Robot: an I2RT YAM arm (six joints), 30 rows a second.
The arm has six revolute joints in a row. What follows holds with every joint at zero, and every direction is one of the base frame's.
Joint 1 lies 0.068 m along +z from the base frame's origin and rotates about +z.
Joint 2 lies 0.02 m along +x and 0.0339 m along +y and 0.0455 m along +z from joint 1 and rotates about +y.
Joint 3 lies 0.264 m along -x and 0.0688 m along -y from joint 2 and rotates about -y.
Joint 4 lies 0.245 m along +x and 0.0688 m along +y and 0.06 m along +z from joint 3 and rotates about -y.
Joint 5 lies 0.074 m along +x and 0.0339 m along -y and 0.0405 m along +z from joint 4 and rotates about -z.
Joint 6 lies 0.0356 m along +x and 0.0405 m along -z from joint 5 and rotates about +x.
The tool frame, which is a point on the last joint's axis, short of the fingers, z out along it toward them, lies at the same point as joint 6; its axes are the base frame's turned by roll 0, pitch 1.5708 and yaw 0 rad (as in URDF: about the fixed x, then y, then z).
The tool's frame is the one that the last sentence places.
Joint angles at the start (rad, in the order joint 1, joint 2, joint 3, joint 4, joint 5, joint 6):
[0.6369 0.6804 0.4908 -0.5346 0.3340 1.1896]
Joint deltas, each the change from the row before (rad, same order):
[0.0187 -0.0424 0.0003 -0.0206 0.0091 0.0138]
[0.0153 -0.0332 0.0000 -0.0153 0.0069 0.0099]
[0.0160 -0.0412 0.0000 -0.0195 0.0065 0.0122]
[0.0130 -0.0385 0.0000 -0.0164 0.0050 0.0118]
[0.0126 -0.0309 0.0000 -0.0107 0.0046 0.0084]
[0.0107 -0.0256 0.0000 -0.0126 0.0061 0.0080]
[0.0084 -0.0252 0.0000 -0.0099 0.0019 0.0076]
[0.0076 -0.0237 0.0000 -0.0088 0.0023 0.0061]
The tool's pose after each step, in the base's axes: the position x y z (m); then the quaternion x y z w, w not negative. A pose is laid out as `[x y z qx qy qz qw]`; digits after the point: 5 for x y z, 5 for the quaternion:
[0.11920 0.07657 0.22479 0.31093 0.84108 0.23962 0.37214]
[0.11436 0.07518 0.22752 0.31025 0.83703 0.24912 0.37560]
[0.10854 0.07295 0.23060 0.31028 0.83183 0.26086 0.37913]
[0.10334 0.07057 0.23337 0.31115 0.82622 0.27266 0.38237]
[0.09917 0.06883 0.23563 0.31069 0.82147 0.28319 0.38531]
[0.09557 0.06710 0.23709 0.31103 0.81793 0.29014 0.38739]
[0.09226 0.06534 0.23860 0.31138 0.81408 0.29865 0.38876]
[0.08920 0.06361 0.23997 0.31151 0.81032 0.30648 0.39040]

